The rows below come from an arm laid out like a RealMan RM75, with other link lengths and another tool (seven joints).
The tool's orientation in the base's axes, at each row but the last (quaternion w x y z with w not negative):
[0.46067, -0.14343, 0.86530, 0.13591]
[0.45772, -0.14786, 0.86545, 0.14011]
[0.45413, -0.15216, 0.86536, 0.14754]
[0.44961, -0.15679, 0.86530, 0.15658]
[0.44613, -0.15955, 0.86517, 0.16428]
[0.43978, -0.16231, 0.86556, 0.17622]
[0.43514, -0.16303, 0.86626, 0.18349]
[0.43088, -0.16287, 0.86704, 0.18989]
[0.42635, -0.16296, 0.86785, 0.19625]
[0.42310, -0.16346, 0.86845, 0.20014]
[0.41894, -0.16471, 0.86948, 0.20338]
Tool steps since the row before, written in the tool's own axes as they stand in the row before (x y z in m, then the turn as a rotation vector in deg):
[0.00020, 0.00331, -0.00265, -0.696, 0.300, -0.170]
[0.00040, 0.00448, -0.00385, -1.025, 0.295, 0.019]
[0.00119, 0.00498, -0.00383, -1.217, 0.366, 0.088]
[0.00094, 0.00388, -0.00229, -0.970, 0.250, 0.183]
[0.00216, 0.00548, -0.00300, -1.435, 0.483, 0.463]
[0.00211, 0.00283, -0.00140, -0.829, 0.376, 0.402]
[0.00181, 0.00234, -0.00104, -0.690, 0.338, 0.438]
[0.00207, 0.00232, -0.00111, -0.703, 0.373, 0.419]
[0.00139, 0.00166, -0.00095, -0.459, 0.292, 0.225]
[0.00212, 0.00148, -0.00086, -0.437, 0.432, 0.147]
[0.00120, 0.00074, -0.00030, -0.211, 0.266, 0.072]
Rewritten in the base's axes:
[-0.00335, 0.00205, 0.00160, 0.131, 0.300, 0.704]
[-0.00483, 0.00260, 0.00223, 0.452, 0.409, 0.876]
[-0.00546, 0.00287, 0.00168, 0.578, 0.525, 1.006]
[-0.00378, 0.00243, 0.00098, 0.561, 0.427, 0.735]
[-0.00566, 0.00335, 0.00064, 0.920, 0.816, 0.998]
[-0.00340, 0.00161, -0.00050, 0.584, 0.617, 0.518]
[-0.00278, 0.00136, -0.00048, 0.547, 0.583, 0.378]
[-0.00299, 0.00126, -0.00062, 0.525, 0.607, 0.406]
[-0.00220, 0.00083, -0.00025, 0.288, 0.415, 0.302]
[-0.00249, 0.00062, -0.00090, 0.160, 0.496, 0.358]
[-0.00125, 0.00035, -0.00063, 0.052, 0.289, 0.184]

